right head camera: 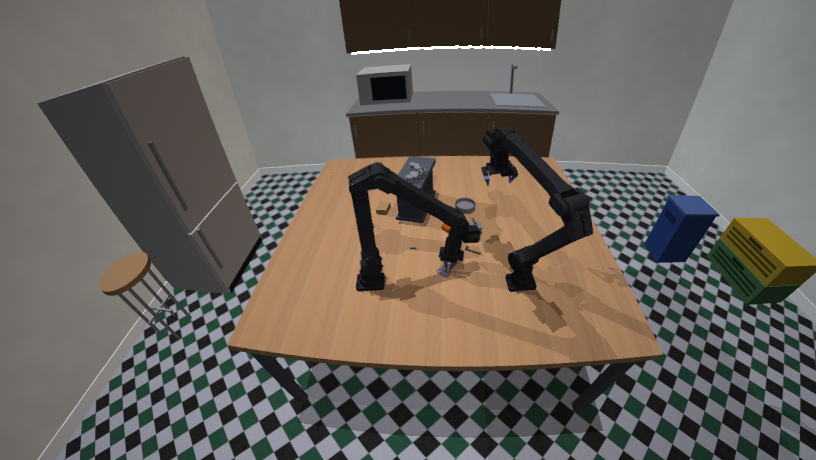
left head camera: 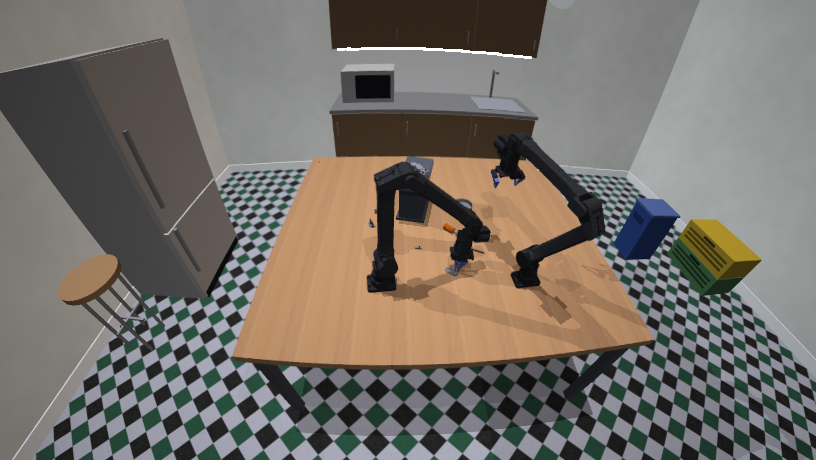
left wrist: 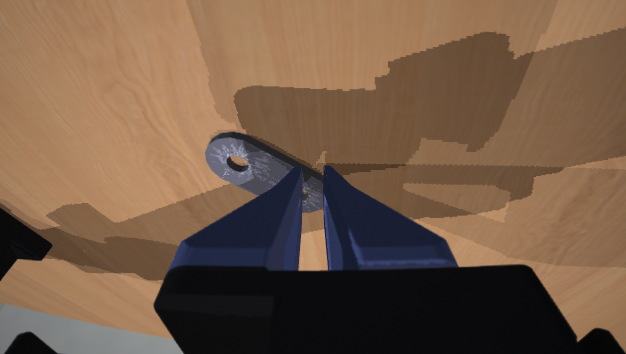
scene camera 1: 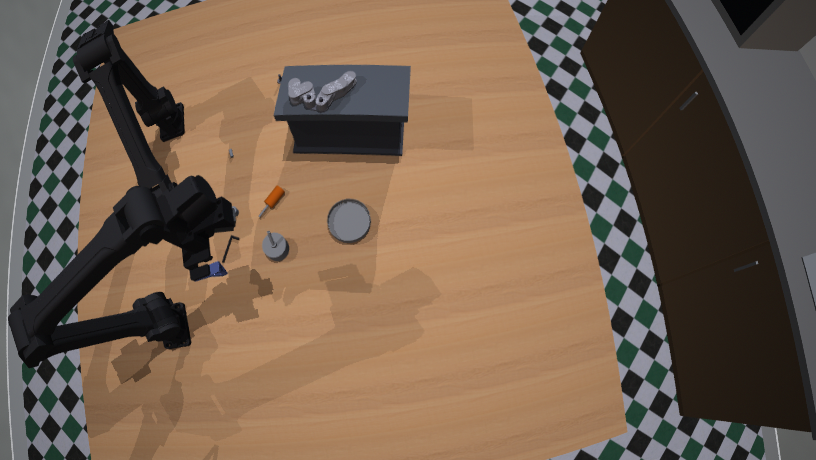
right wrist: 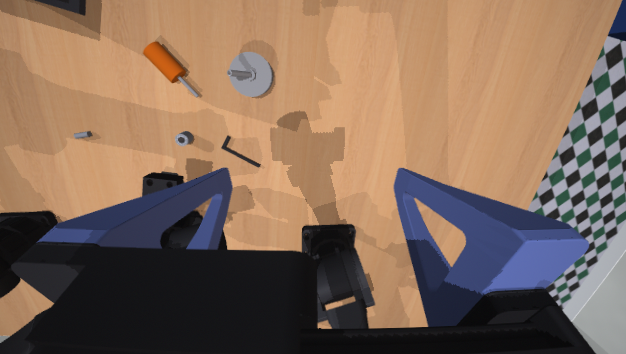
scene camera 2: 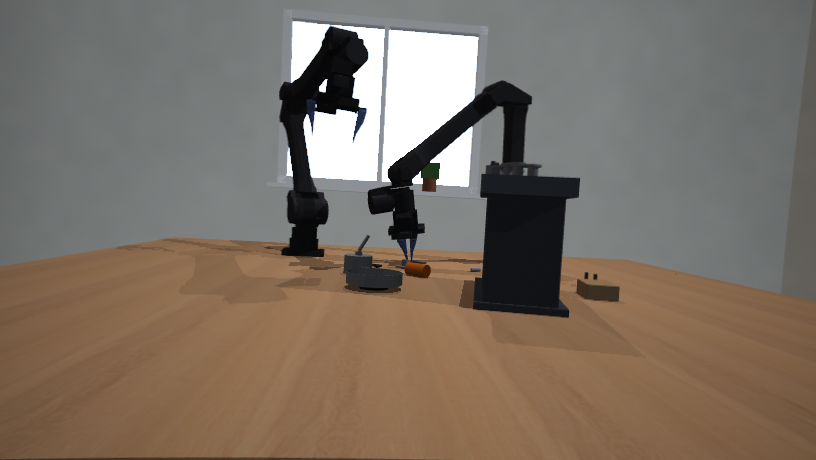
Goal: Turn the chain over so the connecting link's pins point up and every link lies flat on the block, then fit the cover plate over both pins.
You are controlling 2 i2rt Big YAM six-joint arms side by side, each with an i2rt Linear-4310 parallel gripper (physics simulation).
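Places are measured from the left arm's base along level axes (x left, y back, z up), in metres.
Where they show: left gripper, fingertip midpoint: (right head camera: 447, 271) (left head camera: 456, 270) (left wrist: 312, 178); right gripper, fingertip midpoint: (right head camera: 498, 184) (left head camera: 504, 186) (scene camera 1: 221, 251) (right wrist: 313, 177) (scene camera 2: 332, 139); left arm's base at its link origin: (right head camera: 370, 282) (left head camera: 381, 283) (scene camera 1: 172, 123) (right wrist: 34, 229); right arm's base at its link origin: (right head camera: 520, 282) (left head camera: 525, 279) (scene camera 1: 175, 326) (right wrist: 327, 240) (scene camera 2: 303, 254).
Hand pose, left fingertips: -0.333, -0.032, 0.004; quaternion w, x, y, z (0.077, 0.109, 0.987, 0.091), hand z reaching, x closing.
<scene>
Things, the pixels of their top centre, and the offset from my left fingertips, as dx, dy, dz.
- grey chain at its top centre: (scene camera 2: 513, 163) (scene camera 1: 334, 86) (right head camera: 416, 166) (left head camera: 418, 166) +0.098, -0.499, +0.250
- dark block at its top centre: (scene camera 2: 521, 181) (scene camera 1: 342, 88) (right head camera: 414, 170) (left head camera: 416, 170) +0.109, -0.516, +0.215
- grey cover plate at its top centre: (left wrist: 268, 179) (right head camera: 442, 272) +0.021, -0.001, +0.000
- orange screwdriver at its top centre: (right wrist: 170, 72) (scene camera 2: 411, 262) (scene camera 1: 268, 200) -0.045, -0.262, +0.025
- grey cylinder with a rod, top centre: (right wrist: 244, 73) (scene camera 2: 359, 234) (scene camera 1: 269, 239) -0.169, -0.257, +0.086
- hex key at its top centre: (right wrist: 243, 152) (scene camera 1: 230, 249) -0.137, -0.123, +0.002
- ring-shaped part at its top centre: (right wrist: 181, 140) -0.037, -0.154, +0.019
- small pin at its top centre: (right wrist: 80, 135) +0.146, -0.166, +0.006
- round dish at its top centre: (scene camera 2: 374, 271) (scene camera 1: 348, 219) (right head camera: 465, 203) (left head camera: 462, 203) -0.153, -0.457, +0.028
- tan block with two pins, top centre: (scene camera 2: 597, 282) (right head camera: 383, 205) +0.296, -0.489, +0.025
The grey chain (scene camera 1: 337, 88) (right head camera: 415, 171) lies bent on top of the dark block (scene camera 1: 382, 94) (scene camera 2: 522, 245); in scene camera 2 some links sit raised and small dark stubs show at one end. The grey cover plate (left wrist: 255, 170) (right head camera: 442, 272) has two holes and lies near the table surface. My left gripper (left wrist: 312, 178) (scene camera 2: 408, 258) is shut, its fingertips over the plate's right end in the left wrist view; they partly hide that end's hole, and contact is unclear. My right gripper (right wrist: 313, 177) (scene camera 2: 333, 137) is open and empty, high above the table.
An orange screwdriver (right wrist: 164, 62), a grey cylinder with a rod (right wrist: 260, 80), a hex key (right wrist: 242, 156), a ring-shaped part (right wrist: 184, 138) and a small pin (right wrist: 83, 134) lie on the table. A round dish (scene camera 1: 349, 221) and a tan block with two pins (scene camera 2: 597, 290) stand near the dark block.
</scene>
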